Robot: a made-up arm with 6 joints.
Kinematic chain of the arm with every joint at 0, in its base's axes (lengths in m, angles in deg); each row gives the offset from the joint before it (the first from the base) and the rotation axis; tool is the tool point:
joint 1: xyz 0 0 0.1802 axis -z
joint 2: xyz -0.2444 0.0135 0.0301 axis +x
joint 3: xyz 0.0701 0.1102 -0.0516 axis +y
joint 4: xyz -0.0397 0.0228 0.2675 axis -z
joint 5: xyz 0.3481 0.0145 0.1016 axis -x
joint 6: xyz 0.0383 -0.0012 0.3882 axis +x
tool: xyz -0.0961 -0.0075 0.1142
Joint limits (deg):
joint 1: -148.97..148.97
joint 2: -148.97..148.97
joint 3: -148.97..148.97
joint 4: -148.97..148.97
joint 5: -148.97..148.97
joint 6: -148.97..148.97
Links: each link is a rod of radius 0.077 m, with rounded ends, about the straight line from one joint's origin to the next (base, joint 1, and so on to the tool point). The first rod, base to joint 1, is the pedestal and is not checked.
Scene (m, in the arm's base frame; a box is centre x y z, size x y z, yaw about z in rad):
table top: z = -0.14
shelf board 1: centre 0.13 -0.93 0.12 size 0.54 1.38 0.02 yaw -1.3
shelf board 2: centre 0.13 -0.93 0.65 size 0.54 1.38 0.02 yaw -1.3
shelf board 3: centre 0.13 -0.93 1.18 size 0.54 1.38 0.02 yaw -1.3
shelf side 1: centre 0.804 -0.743 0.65 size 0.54 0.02 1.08 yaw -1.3
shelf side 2: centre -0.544 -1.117 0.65 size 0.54 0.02 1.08 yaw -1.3
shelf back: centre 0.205 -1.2 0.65 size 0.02 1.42 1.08 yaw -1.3
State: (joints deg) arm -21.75 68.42 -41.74 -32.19 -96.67 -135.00
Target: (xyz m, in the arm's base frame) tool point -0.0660 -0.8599 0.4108
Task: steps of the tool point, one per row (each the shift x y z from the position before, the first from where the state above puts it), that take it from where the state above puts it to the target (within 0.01 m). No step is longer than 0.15 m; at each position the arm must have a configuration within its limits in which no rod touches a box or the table.
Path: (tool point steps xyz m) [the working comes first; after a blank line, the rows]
Joints at the target: -52.51 89.40 -67.79 -41.08 -45.17 -101.87
Straight joint move there: clear.

1: -0.0144 -0.1086 -0.0080
2: -0.0167 -0.1018 -0.0092
3: -0.0183 -0.0916 -0.0038
4: -0.0177 -0.0784 0.0090

